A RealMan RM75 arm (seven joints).
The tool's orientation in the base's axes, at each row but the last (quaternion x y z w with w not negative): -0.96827, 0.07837, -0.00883, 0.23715; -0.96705, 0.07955, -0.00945, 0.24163; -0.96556, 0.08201, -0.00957, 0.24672; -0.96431, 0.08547, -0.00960, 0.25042; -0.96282, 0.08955, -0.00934, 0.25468; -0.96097, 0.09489, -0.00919, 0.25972; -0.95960, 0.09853, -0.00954, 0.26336; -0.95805, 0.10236, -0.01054, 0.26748; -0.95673, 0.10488, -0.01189, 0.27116
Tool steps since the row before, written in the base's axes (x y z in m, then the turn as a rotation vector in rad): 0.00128, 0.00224, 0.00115, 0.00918, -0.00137, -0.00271; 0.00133, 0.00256, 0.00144, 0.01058, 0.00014, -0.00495; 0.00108, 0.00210, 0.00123, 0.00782, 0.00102, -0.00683; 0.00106, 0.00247, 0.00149, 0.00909, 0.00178, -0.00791; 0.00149, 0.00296, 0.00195, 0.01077, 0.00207, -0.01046; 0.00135, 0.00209, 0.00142, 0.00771, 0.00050, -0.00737; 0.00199, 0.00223, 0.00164, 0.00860, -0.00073, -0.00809; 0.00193, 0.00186, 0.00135, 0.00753, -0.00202, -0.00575; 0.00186, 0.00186, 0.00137, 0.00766, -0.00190, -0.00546
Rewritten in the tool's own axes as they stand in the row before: 0.00089, -0.00268, 0.00007, 0.00933, 0.00109, 0.00228; 0.00088, -0.00310, 0.00000, 0.01052, 0.00062, 0.00504; 0.00070, -0.00257, -0.00002, 0.00770, 0.00118, 0.00694; 0.00059, -0.00302, -0.00005, 0.00885, 0.00085, 0.00833; 0.00089, -0.00374, -0.00016, 0.01052, 0.00157, 0.01080; 0.00089, -0.00272, -0.00010, 0.00771, 0.00190, 0.00714; 0.00146, -0.00308, -0.00015, 0.00884, 0.00314, 0.00720; 0.00147, -0.00262, -0.00006, 0.00798, 0.00321, 0.00446; 0.00139, -0.00262, -0.00006, 0.00807, 0.00294, 0.00428
